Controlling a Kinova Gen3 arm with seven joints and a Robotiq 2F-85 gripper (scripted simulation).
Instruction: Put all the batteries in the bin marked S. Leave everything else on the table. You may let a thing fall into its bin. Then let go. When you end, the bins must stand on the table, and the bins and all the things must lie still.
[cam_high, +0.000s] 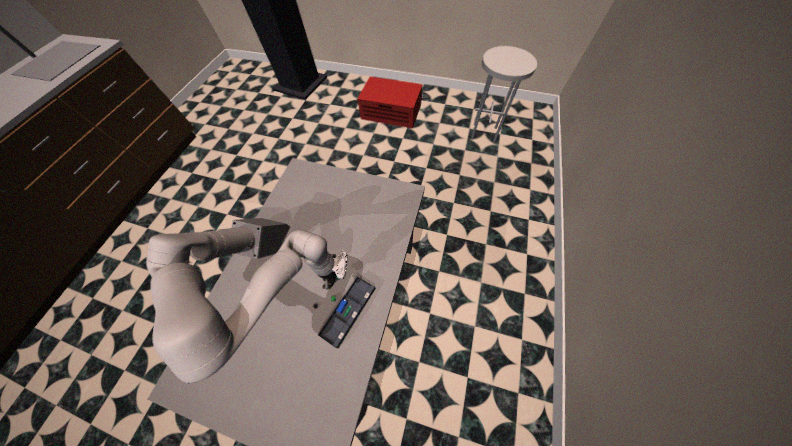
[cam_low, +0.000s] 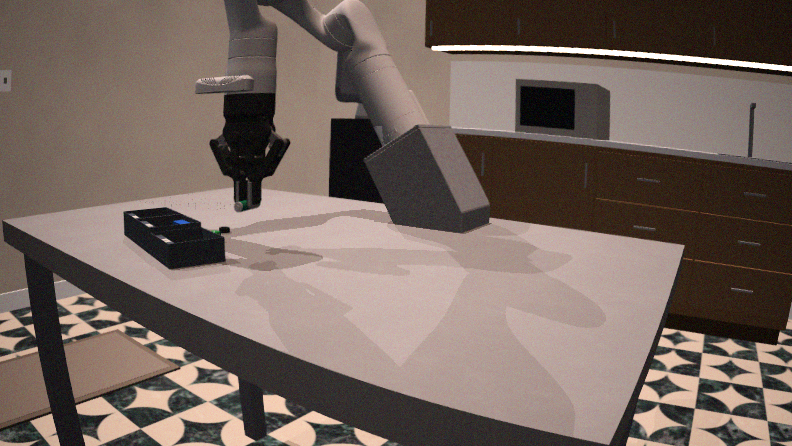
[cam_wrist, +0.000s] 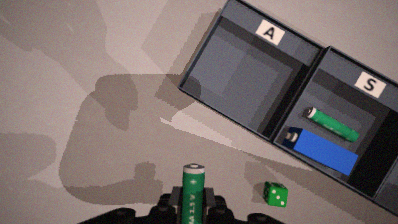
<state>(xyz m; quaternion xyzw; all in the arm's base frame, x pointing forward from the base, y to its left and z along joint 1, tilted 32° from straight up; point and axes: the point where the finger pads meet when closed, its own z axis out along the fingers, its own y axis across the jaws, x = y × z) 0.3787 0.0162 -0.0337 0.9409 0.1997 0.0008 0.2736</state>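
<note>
Now: the bin row 10 cm ahead of my hand, 8 cm to the right of it and 6 cm below it. Also, from my hand: green battery: 2 cm below; blue 9V battery: 7 cm to the right, 7 cm ahead, 6 cm below; green die: 7 cm to the right, 7 cm below, 2 cm ahead.
</note>
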